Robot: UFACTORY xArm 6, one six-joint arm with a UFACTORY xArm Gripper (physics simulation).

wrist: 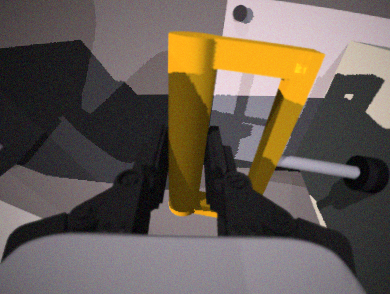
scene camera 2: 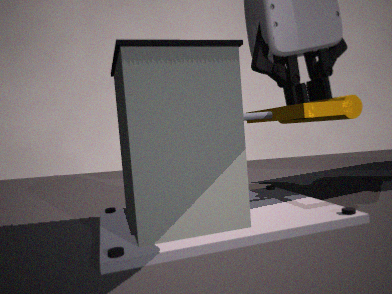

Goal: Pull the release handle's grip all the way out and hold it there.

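Note:
The release handle's yellow grip (scene camera 2: 327, 109) (wrist: 190, 115) is a frame with a thick round bar on its outer side. A grey rod (scene camera 2: 258, 116) (wrist: 320, 166) joins it to the housing; in the wrist view a stretch of bare rod shows between the grip and a black collar (wrist: 367, 174). My gripper (scene camera 2: 307, 95) (wrist: 187, 143) is shut on the grip's round bar, one finger on each side, coming from above. The far end of the grip is hidden in the scene view.
The grey-green housing (scene camera 2: 185, 140) with a black top (scene camera 2: 180, 43) stands left of the grip in the scene view. It stands on a pale base plate (scene camera 2: 300, 220) (wrist: 300, 30) with black bolts (scene camera 2: 348, 211) (wrist: 241, 13) near its corners. The grip is well above the plate.

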